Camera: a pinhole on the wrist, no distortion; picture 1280 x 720 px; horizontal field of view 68.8 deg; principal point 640.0 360.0 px. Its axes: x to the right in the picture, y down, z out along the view. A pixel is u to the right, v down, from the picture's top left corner.
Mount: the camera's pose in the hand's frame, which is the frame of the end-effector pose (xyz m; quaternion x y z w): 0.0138 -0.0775 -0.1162 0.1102 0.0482 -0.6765 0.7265
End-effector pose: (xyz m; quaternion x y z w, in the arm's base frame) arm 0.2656 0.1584 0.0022 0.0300 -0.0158 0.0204 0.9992
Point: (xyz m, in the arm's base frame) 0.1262 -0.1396 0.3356
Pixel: 773.3 141.6
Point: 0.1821 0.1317 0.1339
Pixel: 156.2 101.9
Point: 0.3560 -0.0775 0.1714
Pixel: 900.4 629.4
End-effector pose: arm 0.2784 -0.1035 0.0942 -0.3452 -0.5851 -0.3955 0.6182
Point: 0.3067 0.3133 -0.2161
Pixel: outside the picture
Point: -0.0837 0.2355 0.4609
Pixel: outside the picture
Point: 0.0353 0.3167 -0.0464
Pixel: 336.9 148.5
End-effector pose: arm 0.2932 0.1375 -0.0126 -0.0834 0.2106 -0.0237 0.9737
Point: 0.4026 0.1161 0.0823
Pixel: 265.0 670.9
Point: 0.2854 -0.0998 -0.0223
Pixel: outside the picture
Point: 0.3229 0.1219 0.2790
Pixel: 382.7 199.2
